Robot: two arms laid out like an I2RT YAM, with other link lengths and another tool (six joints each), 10 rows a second.
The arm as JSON. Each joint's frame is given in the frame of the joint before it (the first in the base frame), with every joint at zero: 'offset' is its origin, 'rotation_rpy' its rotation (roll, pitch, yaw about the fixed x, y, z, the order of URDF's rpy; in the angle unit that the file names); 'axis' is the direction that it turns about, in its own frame. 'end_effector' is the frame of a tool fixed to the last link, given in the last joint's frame.
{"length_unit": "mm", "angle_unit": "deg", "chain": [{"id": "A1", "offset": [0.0, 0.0, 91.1], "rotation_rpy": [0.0, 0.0, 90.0], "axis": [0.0, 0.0, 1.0]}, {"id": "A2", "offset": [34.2, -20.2, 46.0], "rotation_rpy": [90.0, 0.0, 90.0], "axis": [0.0, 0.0, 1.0]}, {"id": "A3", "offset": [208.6, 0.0, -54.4], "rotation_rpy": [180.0, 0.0, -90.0], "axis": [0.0, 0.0, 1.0]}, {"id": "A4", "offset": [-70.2, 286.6, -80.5], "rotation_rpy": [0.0, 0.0, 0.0], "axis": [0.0, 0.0, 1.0]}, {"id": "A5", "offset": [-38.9, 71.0, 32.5], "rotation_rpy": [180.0, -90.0, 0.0], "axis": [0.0, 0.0, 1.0]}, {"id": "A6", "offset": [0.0, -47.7, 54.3], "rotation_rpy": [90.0, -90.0, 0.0], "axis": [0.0, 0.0, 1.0]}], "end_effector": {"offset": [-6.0, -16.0, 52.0], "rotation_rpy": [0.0, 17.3, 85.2]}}
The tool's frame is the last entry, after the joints.
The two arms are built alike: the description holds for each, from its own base.
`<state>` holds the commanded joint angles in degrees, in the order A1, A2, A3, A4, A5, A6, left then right.
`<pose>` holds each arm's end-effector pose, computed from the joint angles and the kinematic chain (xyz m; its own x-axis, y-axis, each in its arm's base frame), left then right.
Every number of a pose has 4 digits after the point.
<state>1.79 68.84 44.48 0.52 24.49 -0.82 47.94 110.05 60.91 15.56 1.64 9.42</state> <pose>0.3738 -0.0163 0.2063 0.0441 0.9898 -0.1353 0.4364 0.1028 0.8939 0.3070 0.3525 0.0580 -0.8348 0.5075 0.2134 0.4278 0.3539 0.8317</pose>
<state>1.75 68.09 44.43 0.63 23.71 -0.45 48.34 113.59 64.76 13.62 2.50 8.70</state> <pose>0.3735 -0.0155 0.2104 0.0368 0.9917 -0.1234 0.4207 0.0967 0.9020 0.3121 0.3609 0.0511 -0.8346 0.5132 0.2004 0.4315 0.3828 0.8169</pose>
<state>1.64 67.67 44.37 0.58 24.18 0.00 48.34 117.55 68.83 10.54 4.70 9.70</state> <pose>0.3723 -0.0170 0.2125 0.0500 0.9916 -0.1194 0.4141 0.0882 0.9059 0.3194 0.3634 0.0389 -0.8071 0.5558 0.1991 0.4693 0.3994 0.7875</pose>
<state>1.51 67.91 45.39 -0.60 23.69 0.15 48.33 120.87 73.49 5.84 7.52 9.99</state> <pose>0.3736 -0.0171 0.2156 0.0447 0.9924 -0.1144 0.4192 0.0853 0.9039 0.3274 0.3650 0.0324 -0.7799 0.6001 0.1776 0.5002 0.4271 0.7533</pose>
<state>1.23 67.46 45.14 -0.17 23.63 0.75 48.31 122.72 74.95 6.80 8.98 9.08</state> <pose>0.3729 -0.0189 0.2173 0.0539 0.9931 -0.1041 0.4062 0.0734 0.9108 0.3329 0.3673 0.0291 -0.7787 0.6094 0.1489 0.4841 0.4327 0.7606</pose>
